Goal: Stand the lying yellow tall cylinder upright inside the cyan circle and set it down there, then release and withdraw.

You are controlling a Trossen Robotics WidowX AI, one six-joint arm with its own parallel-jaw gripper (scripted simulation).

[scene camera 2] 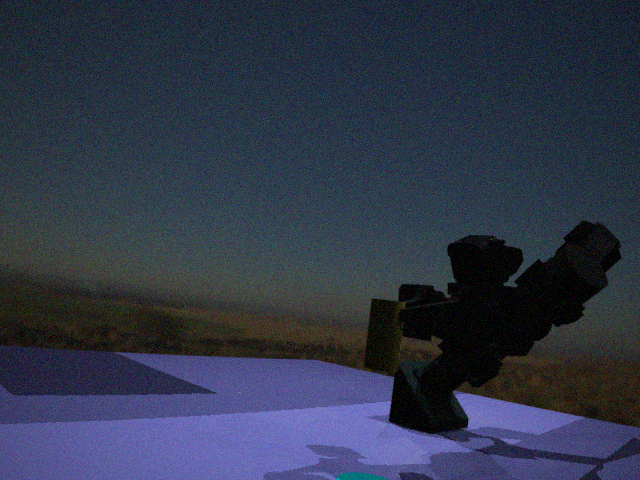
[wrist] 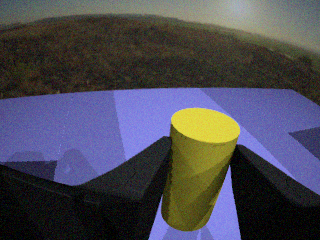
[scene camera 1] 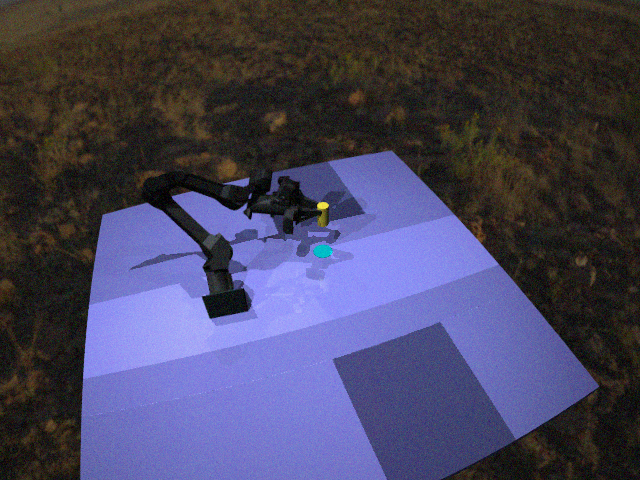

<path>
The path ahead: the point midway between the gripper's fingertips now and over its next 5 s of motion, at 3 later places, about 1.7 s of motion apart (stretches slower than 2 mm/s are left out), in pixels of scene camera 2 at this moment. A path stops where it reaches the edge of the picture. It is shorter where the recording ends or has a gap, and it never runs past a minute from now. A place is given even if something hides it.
My gripper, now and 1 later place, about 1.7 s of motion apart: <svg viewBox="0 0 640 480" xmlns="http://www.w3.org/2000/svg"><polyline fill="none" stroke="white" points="390,313 378,417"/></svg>
</path>
